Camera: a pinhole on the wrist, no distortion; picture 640 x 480 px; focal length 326.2 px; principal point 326.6 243.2 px. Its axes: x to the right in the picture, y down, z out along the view. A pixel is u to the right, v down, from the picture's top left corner.
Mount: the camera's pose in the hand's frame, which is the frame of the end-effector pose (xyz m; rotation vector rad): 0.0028 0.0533 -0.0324 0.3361 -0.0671 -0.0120
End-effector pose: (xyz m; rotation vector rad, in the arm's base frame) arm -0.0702 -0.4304 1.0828 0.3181 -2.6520 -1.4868
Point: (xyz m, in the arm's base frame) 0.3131 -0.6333 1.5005
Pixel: behind the camera
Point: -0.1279 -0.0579 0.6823
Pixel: 339 243
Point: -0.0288 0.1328 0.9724
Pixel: 238 448
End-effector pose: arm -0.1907 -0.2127 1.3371 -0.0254 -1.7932 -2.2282
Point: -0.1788 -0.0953 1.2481
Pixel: 244 37
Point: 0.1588 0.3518 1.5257
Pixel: 88 416
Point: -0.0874 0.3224 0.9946
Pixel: 197 87
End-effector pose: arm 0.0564 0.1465 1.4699 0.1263 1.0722 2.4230
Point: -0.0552 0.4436 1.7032
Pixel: 554 349
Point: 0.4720 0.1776 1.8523
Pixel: 40 383
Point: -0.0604 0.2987 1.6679
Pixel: 593 445
